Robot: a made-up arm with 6 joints.
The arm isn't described. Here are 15 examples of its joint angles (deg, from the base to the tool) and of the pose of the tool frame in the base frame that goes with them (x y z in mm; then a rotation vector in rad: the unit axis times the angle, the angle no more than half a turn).
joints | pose
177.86 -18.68 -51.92 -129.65 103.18 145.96 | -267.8 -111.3 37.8 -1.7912 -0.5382 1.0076
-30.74 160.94 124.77 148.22 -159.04 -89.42 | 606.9 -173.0 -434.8 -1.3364 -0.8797 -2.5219
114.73 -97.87 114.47 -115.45 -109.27 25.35 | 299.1 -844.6 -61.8 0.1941 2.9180 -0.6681
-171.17 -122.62 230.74 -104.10 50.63 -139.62 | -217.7 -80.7 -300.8 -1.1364 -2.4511 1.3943
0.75 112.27 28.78 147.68 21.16 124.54 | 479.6 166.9 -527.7 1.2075 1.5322 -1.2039
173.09 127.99 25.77 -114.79 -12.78 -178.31 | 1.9 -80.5 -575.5 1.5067 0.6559 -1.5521
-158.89 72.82 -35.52 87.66 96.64 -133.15 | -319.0 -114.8 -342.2 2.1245 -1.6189 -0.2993
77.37 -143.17 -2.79 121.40 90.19 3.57 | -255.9 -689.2 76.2 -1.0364 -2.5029 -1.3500
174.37 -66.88 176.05 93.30 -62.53 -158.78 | 392.5 -49.7 -303.4 -1.0455 -0.2146 1.3775
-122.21 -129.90 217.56 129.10 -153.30 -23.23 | -57.1 -315.5 -64.3 -0.1692 -0.8081 1.1865
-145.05 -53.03 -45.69 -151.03 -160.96 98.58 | -129.9 -293.6 316.6 -1.1514 -0.4098 0.2934
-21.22 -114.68 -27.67 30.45 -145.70 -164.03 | -414.8 -14.7 534.2 -2.3888 0.9535 1.4641
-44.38 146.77 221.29 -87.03 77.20 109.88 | 362.5 -368.5 315.1 0.2137 -1.1573 -2.0102
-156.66 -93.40 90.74 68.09 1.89 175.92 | 773.7 411.1 -104.5 -1.1210 -0.1362 0.3834
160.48 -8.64 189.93 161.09 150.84 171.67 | 455.5 -352.2 240.8 1.1004 -0.4802 2.6607
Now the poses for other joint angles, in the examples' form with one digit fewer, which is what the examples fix.
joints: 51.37 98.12 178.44 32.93 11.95 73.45
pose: 331 159 635 -0.765 -1.554 -0.740
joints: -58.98 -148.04 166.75 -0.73 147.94 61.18
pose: -61 -268 -549 -1.635 -1.148 -1.658
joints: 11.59 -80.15 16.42 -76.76 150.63 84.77
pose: -205 -86 751 2.127 -0.643 -1.873
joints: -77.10 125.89 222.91 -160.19 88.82 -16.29
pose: 236 -230 476 -2.001 2.215 -0.503
